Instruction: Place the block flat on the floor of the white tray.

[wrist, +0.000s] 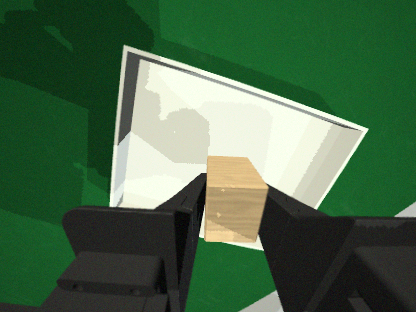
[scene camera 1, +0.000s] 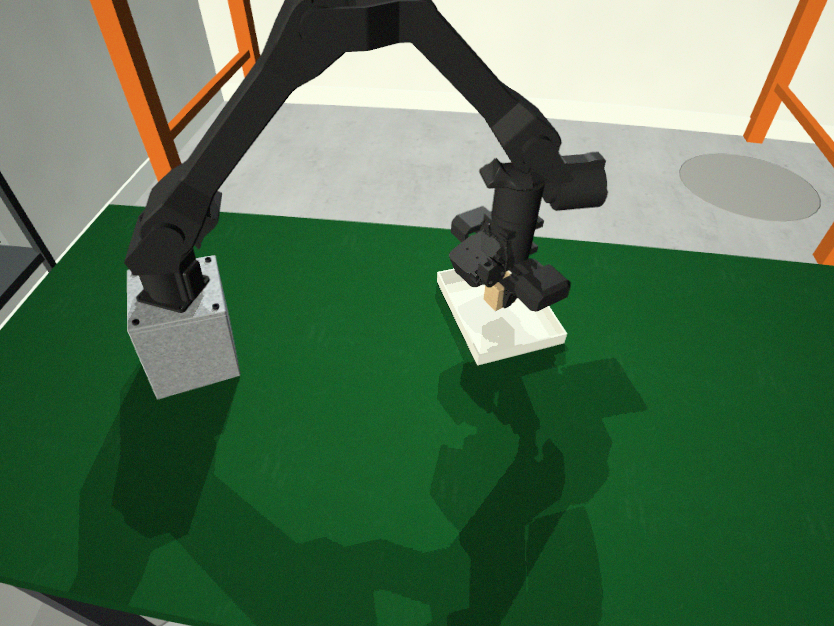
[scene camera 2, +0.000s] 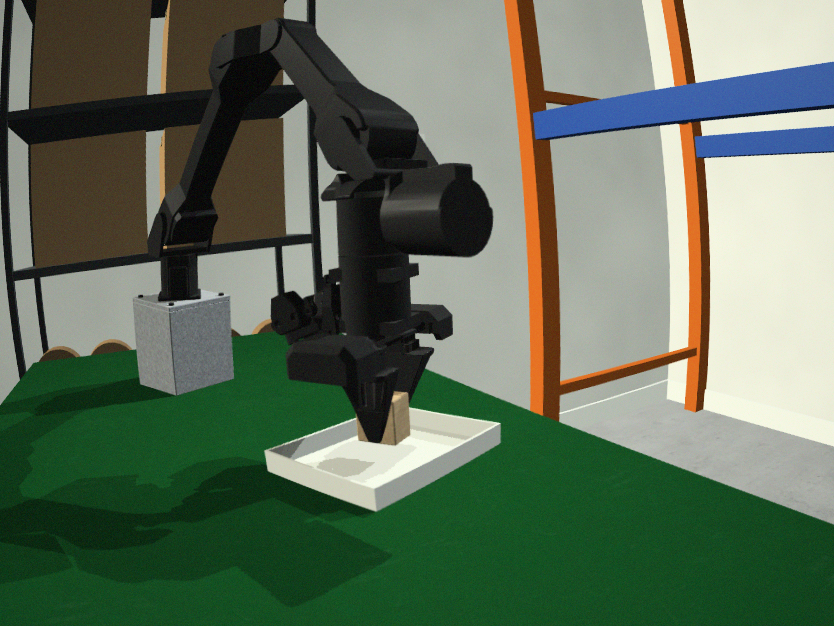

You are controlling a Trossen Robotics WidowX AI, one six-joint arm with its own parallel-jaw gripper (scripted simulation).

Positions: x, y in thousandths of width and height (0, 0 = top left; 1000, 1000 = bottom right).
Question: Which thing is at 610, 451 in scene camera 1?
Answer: The gripper.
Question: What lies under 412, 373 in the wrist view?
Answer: A white tray.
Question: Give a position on a wooden block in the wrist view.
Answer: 569, 623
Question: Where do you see a white tray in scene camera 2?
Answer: At 400, 737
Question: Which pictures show the gripper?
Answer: The wrist view, scene camera 1 and scene camera 2: all of them.
